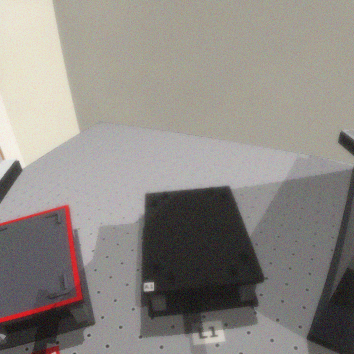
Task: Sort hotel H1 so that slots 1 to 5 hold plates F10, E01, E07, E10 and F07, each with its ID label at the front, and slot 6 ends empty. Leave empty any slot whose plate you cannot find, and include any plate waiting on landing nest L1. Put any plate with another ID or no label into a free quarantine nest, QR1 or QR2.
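Observation:
My gripper is open. Its two fingertips show at the far left and far right edges, wide apart, with nothing between them. Landing nest L1 is a black raised block in the middle, with faint corner marks on its top, a small white "A1" tag at its front left corner and a white "L1" label on the deck in front. No plate can be made out on it. A quarantine nest with a red border and a grey top is at the lower left, partly cut off; no plate shows on it. Hotel H1 cannot be identified here.
A dark upright structure stands at the right edge, to the right of L1, partly cut off. The perforated grey deck reaches back to a beige wall. Shadows lie across the deck around the nests.

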